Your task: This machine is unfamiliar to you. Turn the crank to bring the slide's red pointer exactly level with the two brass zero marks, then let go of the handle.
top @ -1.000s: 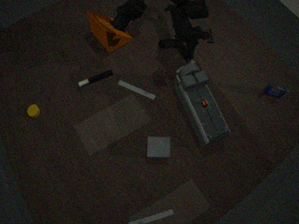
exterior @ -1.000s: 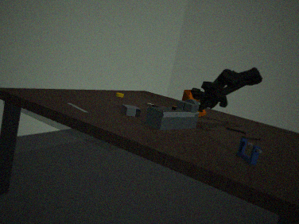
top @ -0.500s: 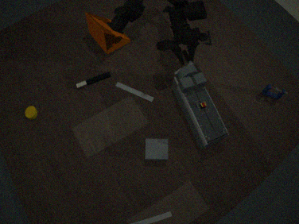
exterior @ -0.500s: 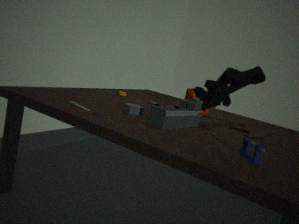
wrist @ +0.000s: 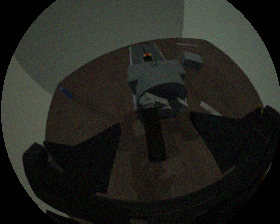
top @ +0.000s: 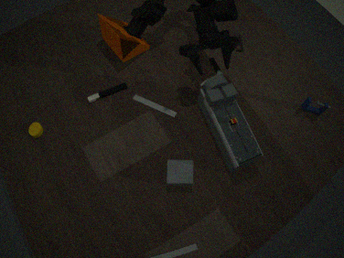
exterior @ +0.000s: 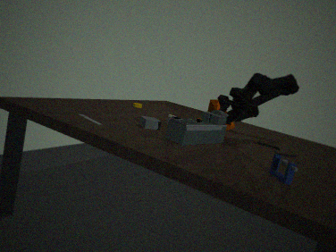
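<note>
Now: gripper tip 160 mm short of the red pointer, 40 mm to the left of it and 10 mm above it. From my gripper tip the other things lie so: grey block (200 mm ahead, 240 mm to the right, 80 mm below); then yellow disc (150 mm behind, 590 mm to the right, 90 mm below); then black-and-white marker (150 mm behind, 320 mm to the right, 90 mm below).
</note>
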